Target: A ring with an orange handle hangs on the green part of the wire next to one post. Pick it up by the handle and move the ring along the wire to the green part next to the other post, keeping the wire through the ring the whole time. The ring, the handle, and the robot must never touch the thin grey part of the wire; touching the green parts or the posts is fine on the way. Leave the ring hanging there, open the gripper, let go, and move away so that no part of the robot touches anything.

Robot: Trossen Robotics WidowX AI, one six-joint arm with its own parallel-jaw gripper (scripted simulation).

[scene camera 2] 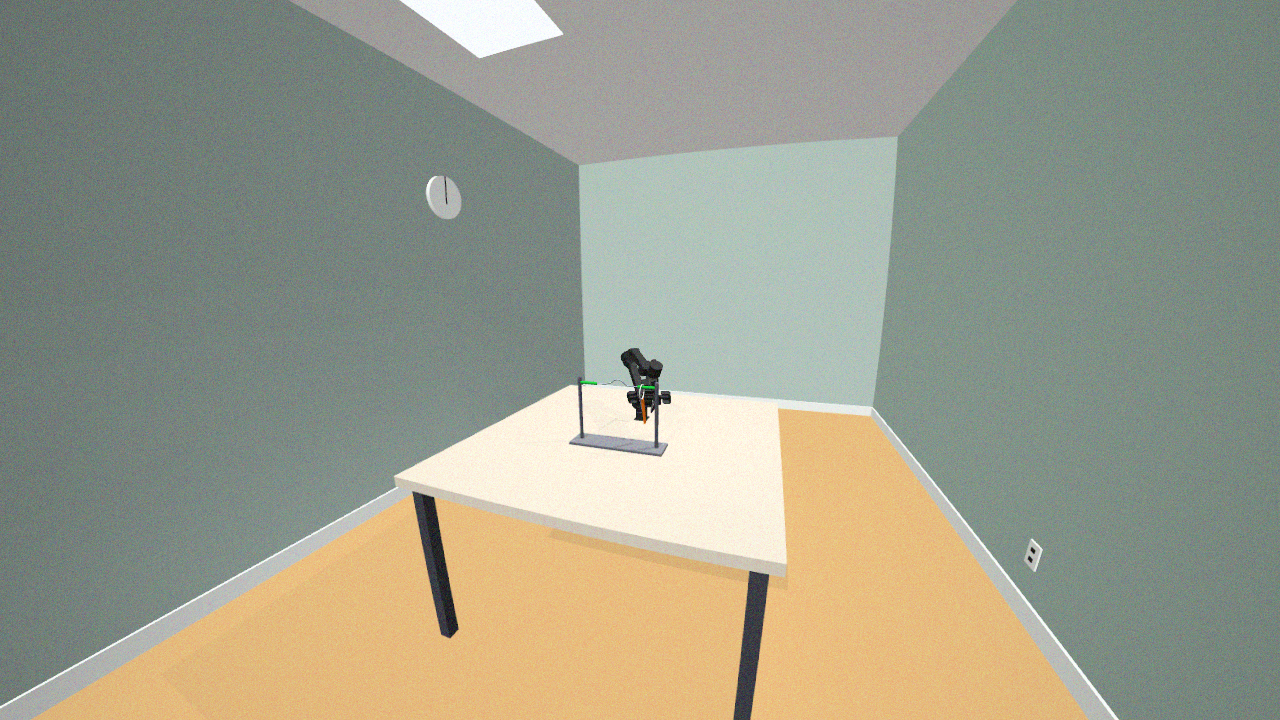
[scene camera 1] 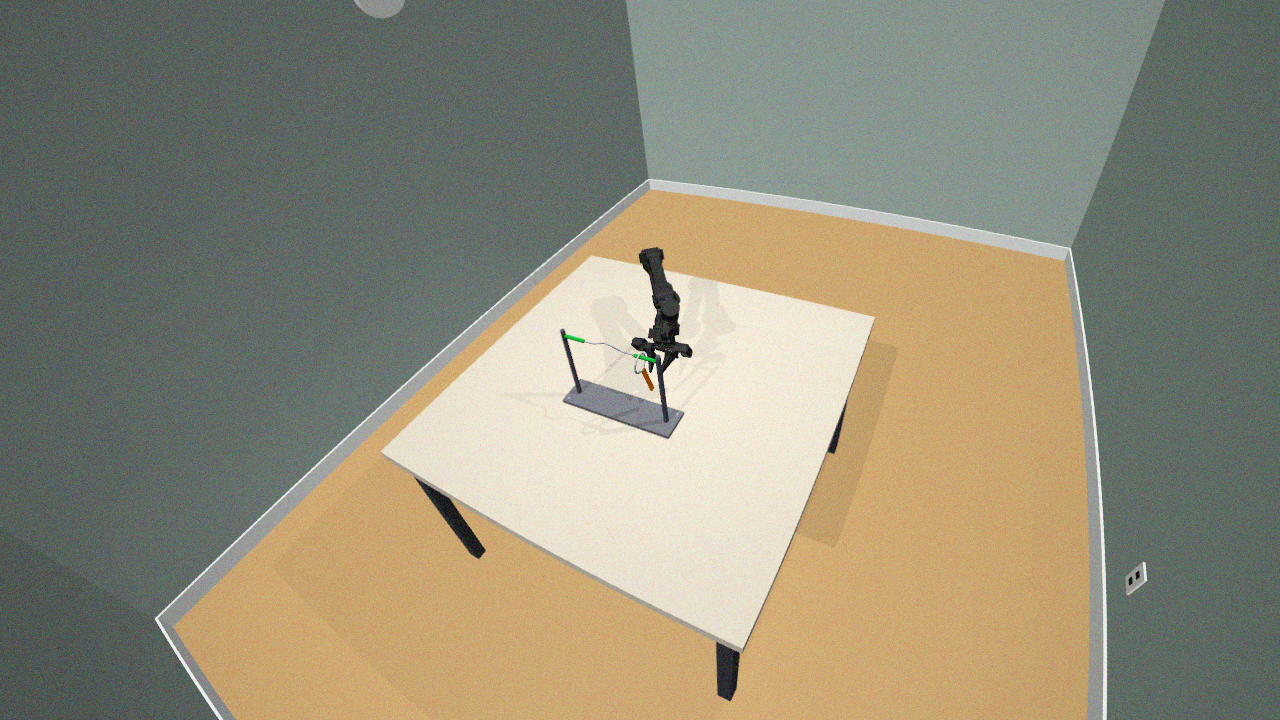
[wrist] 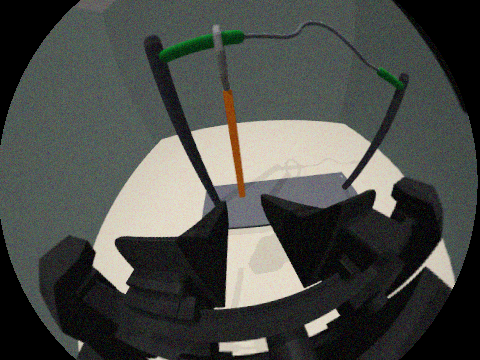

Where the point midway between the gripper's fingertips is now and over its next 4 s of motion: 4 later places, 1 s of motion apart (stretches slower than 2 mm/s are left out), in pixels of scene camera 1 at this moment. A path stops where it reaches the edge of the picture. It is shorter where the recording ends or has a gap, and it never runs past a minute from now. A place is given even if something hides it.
My gripper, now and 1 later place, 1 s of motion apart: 655, 373; 658, 358
